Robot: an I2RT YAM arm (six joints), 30 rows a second.
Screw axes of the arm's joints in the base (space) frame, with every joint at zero. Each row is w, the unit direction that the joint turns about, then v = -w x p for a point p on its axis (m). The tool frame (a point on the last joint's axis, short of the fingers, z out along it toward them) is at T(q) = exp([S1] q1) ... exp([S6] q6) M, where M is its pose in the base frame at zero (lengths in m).
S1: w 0 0 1 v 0 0 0
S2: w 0 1 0 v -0.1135 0 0.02
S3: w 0 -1 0 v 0.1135 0 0.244
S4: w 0 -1 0 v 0.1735 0 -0.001
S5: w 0 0 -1 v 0 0.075 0
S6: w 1 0 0 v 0 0.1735 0
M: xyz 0.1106 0 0.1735 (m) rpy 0 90 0 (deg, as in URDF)
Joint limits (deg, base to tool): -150..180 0..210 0..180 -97..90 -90..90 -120..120
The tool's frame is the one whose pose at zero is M.
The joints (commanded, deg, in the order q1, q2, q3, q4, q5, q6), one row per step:
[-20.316, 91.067, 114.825, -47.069, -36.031, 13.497]
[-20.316, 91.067, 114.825, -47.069, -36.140, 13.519]
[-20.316, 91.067, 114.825, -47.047, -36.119, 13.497]
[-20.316, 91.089, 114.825, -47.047, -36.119, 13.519]
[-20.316, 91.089, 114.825, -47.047, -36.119, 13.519]
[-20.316, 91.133, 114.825, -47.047, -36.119, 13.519]
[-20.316, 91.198, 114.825, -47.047, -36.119, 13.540]
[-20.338, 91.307, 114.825, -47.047, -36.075, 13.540]
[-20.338, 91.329, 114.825, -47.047, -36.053, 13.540]
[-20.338, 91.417, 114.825, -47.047, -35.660, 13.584]
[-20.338, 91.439, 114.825, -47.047, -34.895, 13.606]
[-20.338, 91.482, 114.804, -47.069, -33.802, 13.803]
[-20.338, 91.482, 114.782, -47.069, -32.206, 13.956]
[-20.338, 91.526, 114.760, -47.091, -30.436, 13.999]
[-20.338, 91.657, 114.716, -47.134, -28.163, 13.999]
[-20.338, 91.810, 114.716, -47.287, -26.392, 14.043]
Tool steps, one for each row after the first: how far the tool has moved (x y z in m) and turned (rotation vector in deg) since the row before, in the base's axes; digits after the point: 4 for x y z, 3 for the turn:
[0.0000, 0.0001, 0.0000, 0.060, -0.008, 0.093]
[0.0000, 0.0000, 0.0000, -0.035, -0.024, -0.012]
[0.0001, -0.0001, -0.0001, 0.027, 0.027, -0.007]
[0.0000, 0.0000, 0.0000, 0.000, 0.000, 0.000]
[0.0003, -0.0001, -0.0002, 0.015, 0.041, 0.000]
[0.0004, -0.0001, -0.0003, 0.041, 0.067, -0.007]
[0.0006, -0.0004, -0.0006, 0.021, 0.108, -0.062]
[0.0001, -0.0001, -0.0001, -0.001, 0.024, -0.020]
[0.0006, -0.0004, -0.0005, -0.077, 0.150, -0.374]
[0.0002, -0.0005, -0.0002, -0.260, 0.133, -0.708]
[0.0004, -0.0008, -0.0005, -0.204, 0.286, -1.066]
[0.0002, -0.0010, -0.0003, -0.456, 0.281, -1.512]
[0.0005, -0.0012, -0.0006, -0.600, 0.340, -1.634]
[0.0010, -0.0017, -0.0013, -0.790, 0.525, -2.077]
[0.0009, -0.0014, -0.0013, -0.535, 0.546, -1.631]

